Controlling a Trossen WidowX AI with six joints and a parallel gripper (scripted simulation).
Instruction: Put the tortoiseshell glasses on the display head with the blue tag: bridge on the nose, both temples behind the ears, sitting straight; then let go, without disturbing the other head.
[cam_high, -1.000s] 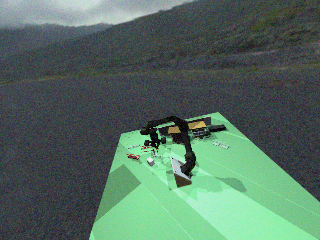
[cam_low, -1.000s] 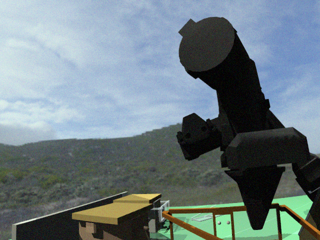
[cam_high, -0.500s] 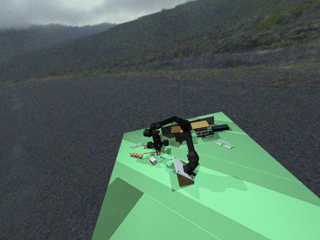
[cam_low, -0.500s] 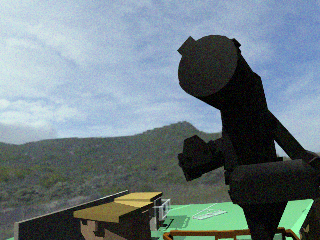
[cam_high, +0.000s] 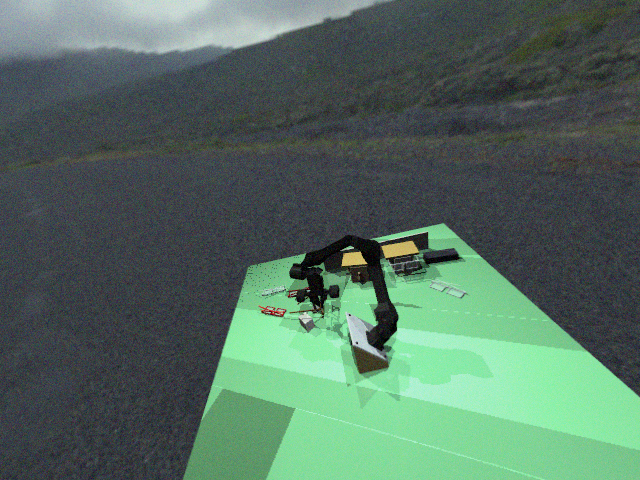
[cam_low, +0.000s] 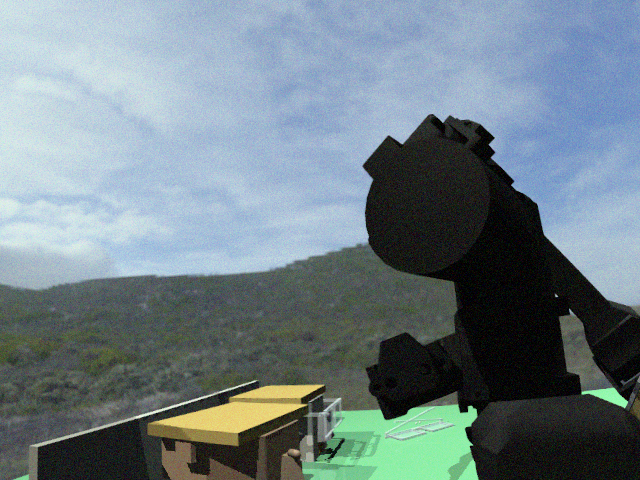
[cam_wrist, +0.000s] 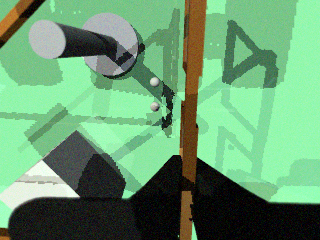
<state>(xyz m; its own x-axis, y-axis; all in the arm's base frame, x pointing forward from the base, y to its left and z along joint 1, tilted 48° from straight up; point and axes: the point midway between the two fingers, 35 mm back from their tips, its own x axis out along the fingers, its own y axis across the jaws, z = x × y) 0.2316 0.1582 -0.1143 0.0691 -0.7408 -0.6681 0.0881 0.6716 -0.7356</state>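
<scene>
My gripper tip is 6 cm short of the small post, 4 cm to the right of it and 4 cm above it. From my gripper tip the other things lie so: white cube (3 cm behind, 8 cm to the left, 3 cm below); then black case (28 cm ahead, 64 cm to the right, 4 cm below); then low grey wall (38 cm ahead, 32 cm to the right, 1 cm below).
</scene>
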